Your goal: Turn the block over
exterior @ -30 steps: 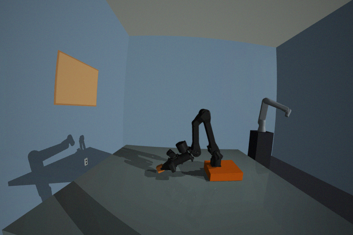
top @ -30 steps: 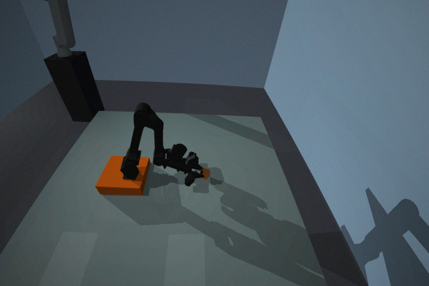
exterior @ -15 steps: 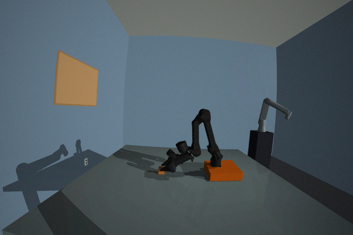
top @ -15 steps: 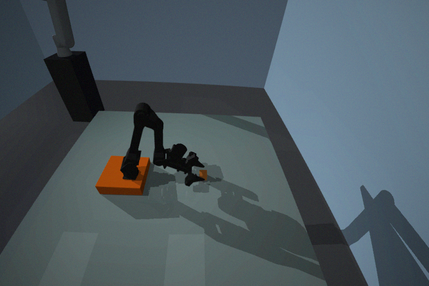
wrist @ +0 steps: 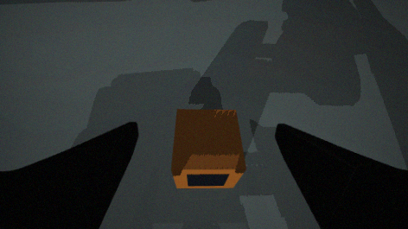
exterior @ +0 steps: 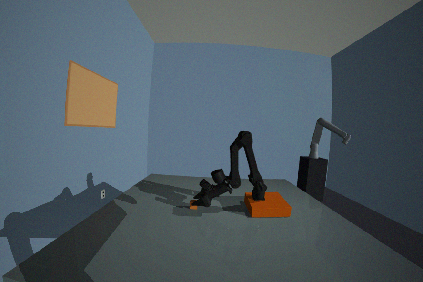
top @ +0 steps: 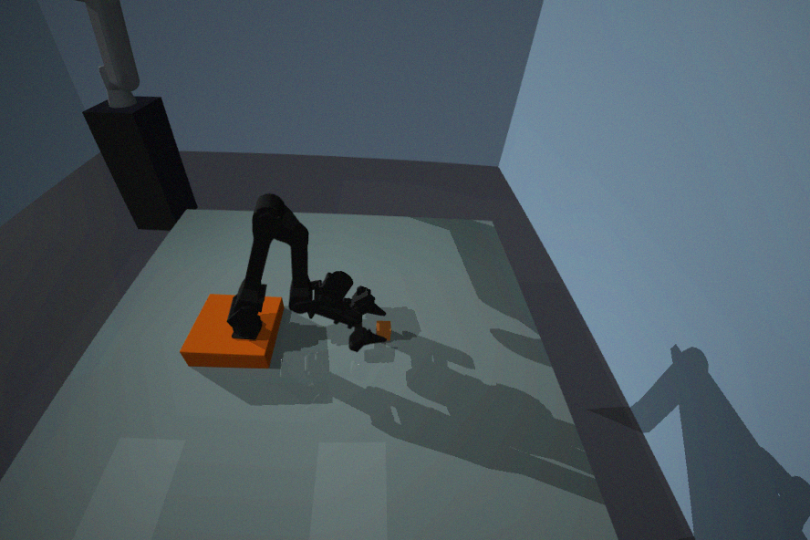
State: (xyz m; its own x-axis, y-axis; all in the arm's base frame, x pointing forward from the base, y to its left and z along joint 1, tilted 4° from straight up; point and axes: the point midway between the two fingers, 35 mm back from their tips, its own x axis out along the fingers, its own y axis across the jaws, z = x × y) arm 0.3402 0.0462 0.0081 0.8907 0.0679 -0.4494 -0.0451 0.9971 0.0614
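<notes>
The orange block lies 20 mm behind my gripper tip and 20 mm below it.
</notes>
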